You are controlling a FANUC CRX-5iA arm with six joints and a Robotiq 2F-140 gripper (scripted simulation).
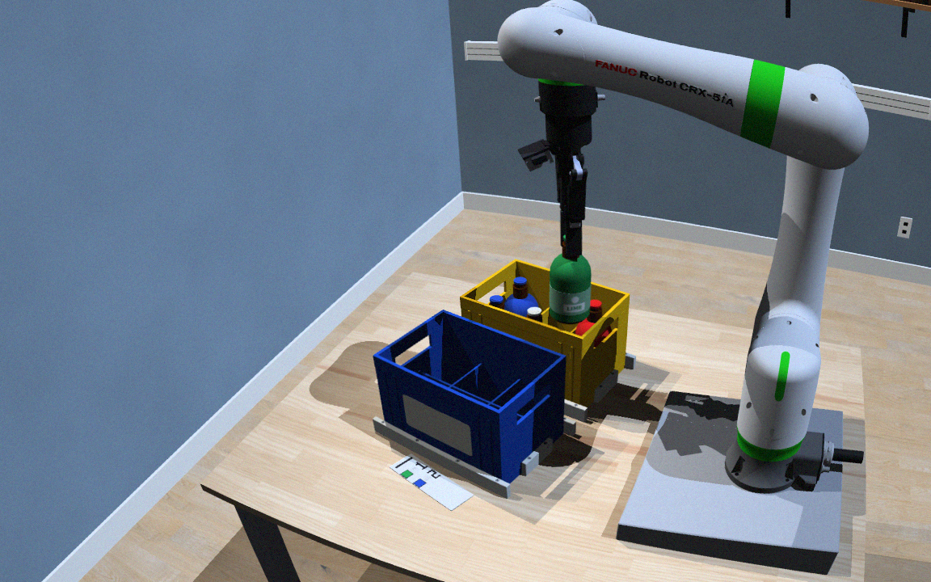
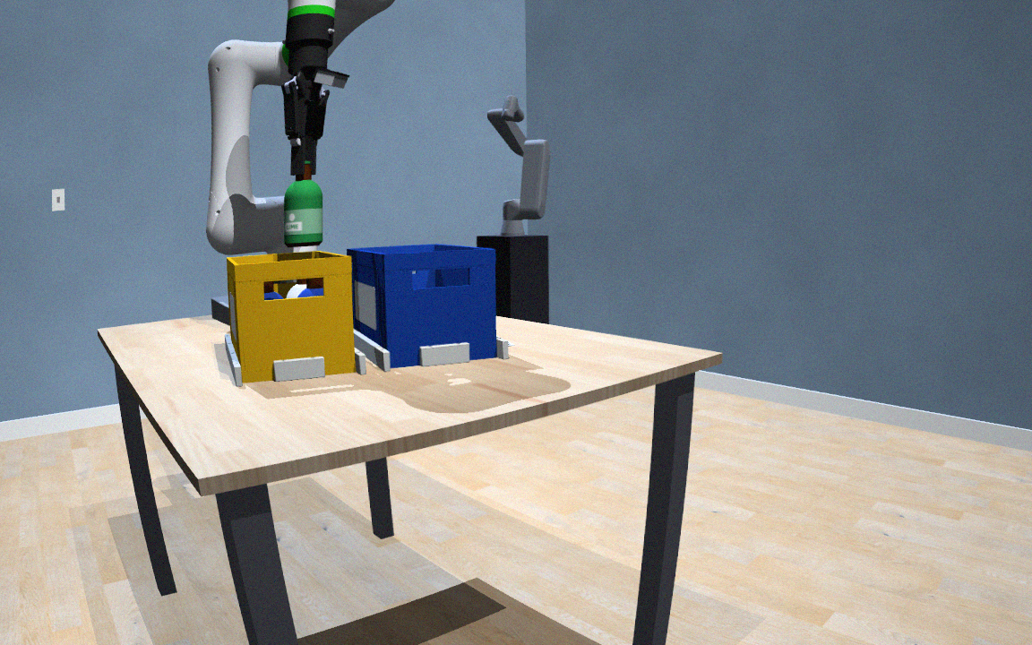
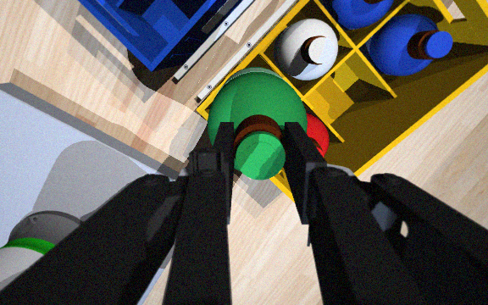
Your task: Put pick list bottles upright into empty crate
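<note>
Now: hand 80 mm above the green-label bottle. Round my hand: yellow crate: 270 mm below, 70 mm to the right, 70 mm ahead; then red-label bottle: 260 mm below, 100 mm to the right, 20 mm behind; then white-label bottle: 260 mm below, 80 mm ahead, 30 mm to the right.
</note>
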